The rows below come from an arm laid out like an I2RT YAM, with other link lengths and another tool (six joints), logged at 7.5 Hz.
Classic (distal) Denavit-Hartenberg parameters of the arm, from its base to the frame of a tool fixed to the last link. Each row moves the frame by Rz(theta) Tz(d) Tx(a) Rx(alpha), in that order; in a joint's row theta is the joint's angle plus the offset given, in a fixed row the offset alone. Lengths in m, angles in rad.
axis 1: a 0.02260, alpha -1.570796, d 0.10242, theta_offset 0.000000
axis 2: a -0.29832, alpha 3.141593, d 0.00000, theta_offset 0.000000
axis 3: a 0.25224, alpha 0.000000, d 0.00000, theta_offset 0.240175
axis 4: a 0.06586, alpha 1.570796, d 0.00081, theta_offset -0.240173
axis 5: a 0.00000, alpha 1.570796, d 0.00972, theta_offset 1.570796
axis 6: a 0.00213, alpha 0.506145, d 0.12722, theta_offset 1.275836
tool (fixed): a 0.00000, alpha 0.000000, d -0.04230, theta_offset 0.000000
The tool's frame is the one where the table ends.
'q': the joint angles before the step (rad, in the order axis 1, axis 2, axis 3, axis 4, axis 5, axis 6). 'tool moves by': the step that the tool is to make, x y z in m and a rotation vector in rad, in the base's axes. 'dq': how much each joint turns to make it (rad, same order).
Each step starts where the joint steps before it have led.
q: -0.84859 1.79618 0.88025 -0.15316 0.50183 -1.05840
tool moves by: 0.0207 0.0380 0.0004 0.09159 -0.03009 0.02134
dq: 0.11179 -0.02409 0.00133 -0.13185 -0.03814 0.13392
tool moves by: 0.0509 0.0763 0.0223 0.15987 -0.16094 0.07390
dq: 0.24192 -0.07241 0.04786 -0.17828 -0.14990 0.25489
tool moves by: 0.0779 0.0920 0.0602 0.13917 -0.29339 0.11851
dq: 0.29936 -0.04504 0.18544 -0.06413 -0.13813 0.26388
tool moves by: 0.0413 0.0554 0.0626 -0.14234 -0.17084 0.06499
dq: 0.20830 -0.00030 0.20024 -0.03002 0.18388 0.04998
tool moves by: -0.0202 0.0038 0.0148 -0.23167 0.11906 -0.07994
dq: 0.07792 -0.00206 0.06512 -0.19923 0.27471 0.00049
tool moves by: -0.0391 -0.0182 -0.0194 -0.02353 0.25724 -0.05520
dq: -0.04408 0.00067 -0.03909 -0.22447 0.00984 0.01006
